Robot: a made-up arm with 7 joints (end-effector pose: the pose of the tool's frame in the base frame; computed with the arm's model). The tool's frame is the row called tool.
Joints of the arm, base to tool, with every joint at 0 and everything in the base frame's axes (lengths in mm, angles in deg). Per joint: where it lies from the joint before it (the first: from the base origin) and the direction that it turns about. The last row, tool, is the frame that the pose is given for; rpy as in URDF.
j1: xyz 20 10 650 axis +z
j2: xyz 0 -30 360 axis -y
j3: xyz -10 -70 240 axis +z
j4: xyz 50 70 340 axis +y
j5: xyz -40 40 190 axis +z
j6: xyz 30 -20 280 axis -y
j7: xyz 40 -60 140 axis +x
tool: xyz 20 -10 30 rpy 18.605 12.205 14.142
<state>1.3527 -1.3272 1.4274 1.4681 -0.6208 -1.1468 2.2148</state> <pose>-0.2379 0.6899 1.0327 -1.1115 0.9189 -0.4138</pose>
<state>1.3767 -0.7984 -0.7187 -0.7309 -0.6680 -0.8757 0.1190</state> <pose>0.1168 0.5437 1.9070 0.1022 0.7426 0.1020</pose>
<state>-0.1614 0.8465 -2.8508 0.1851 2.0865 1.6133 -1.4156</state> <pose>-0.9448 -0.0205 1.5721 -0.4886 -1.3875 -2.2219</pose>
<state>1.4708 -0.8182 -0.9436 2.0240 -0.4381 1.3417 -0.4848</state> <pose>0.6465 0.6150 1.0265 -1.5512 1.1806 0.3380</pose>
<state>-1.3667 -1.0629 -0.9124 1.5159 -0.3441 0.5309 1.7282</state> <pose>-0.4257 -0.8771 0.9945 -0.9348 0.4867 2.5317</pose>
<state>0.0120 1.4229 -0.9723 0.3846 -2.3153 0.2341 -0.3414</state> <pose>-1.1685 -0.1746 1.3825 1.6801 0.4258 -2.3134</pose>
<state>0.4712 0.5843 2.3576 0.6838 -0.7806 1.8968 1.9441</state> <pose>-0.6744 -0.3722 1.7765 -0.1943 -0.9884 -2.1636</pose>
